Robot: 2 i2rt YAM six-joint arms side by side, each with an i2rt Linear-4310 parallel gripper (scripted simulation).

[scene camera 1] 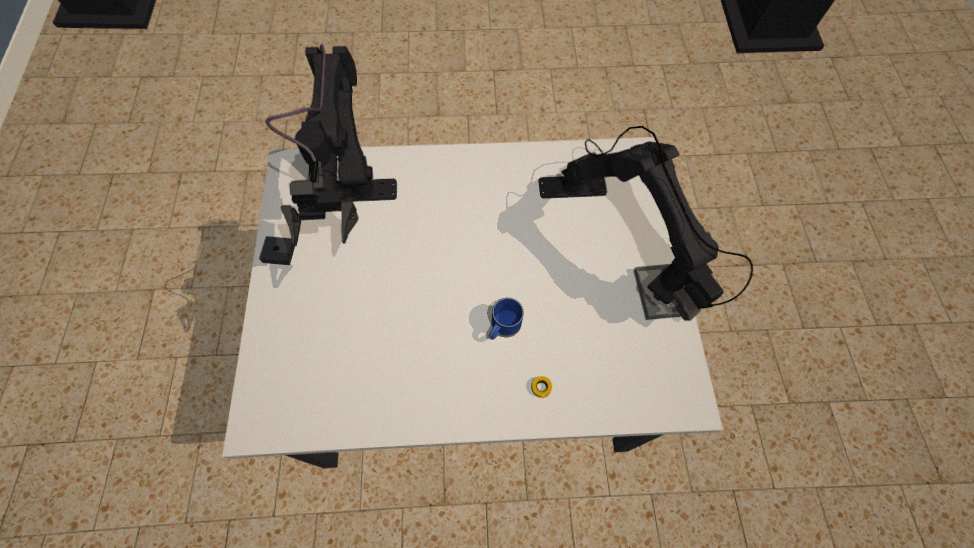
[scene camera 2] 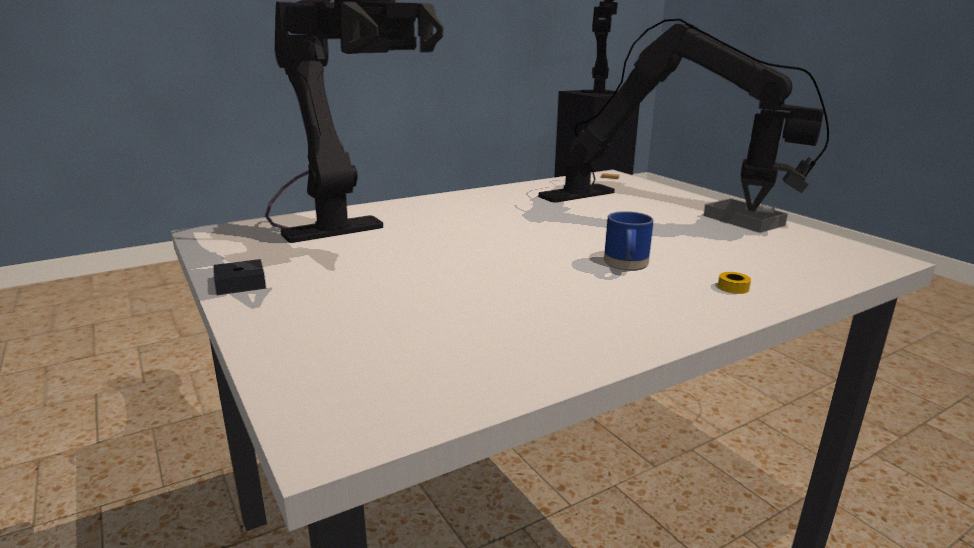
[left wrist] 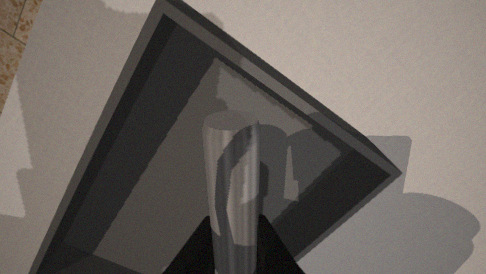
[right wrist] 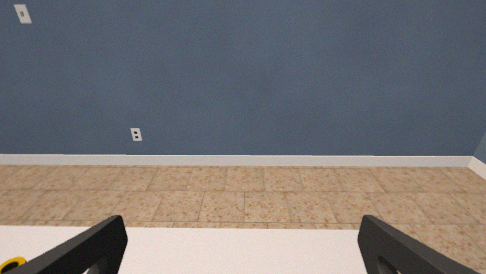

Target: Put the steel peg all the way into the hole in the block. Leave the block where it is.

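Note:
Dark block and grey tray, visible. My left gripper, visible: scene camera 1, left wrist view. My right gripper, visible: scene camera 1, right wrist view.

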